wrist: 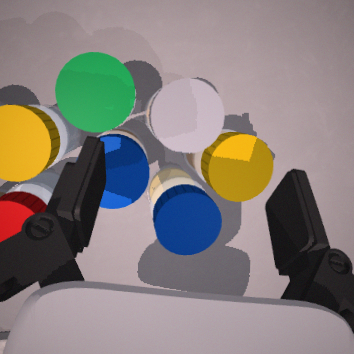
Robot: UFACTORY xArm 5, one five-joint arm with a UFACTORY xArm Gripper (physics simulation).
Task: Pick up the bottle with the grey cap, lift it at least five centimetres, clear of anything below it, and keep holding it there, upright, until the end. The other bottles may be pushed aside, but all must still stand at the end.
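Frame: origin at the arm's base, x ahead, y left, z up, level; millimetres.
Seen in the pictures: gripper, fingertip midpoint: [193, 173].
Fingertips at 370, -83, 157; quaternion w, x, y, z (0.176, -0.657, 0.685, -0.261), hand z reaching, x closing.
Note:
A point is followed by its place in that frame, as x, y, z.
The bottle with the grey cap [187, 115] {397, -91, 87} stands upright in the upper middle of the wrist view, its pale cap partly in shadow and little of its body showing. My gripper [193, 173] {370, -83, 157} is open and empty, one finger at the left and one at the right. The grey cap lies beyond the line between the fingertips, nearer the top of the view. The left fingertip overlaps the edge of a blue-capped bottle [124, 170] {354, -49, 87} in this view. How high the fingertips are above the caps cannot be told.
A yellow-capped bottle [237, 167] {361, -134, 87} stands close at the grey cap's lower right, and a second blue-capped bottle [187, 220] {316, -99, 87} below it. A green-capped bottle [95, 92] {407, -26, 87} stands to its left. Another yellow-capped bottle [22, 142] {370, 23, 87} and a red-capped bottle [17, 215] {316, 29, 87} are at the left edge.

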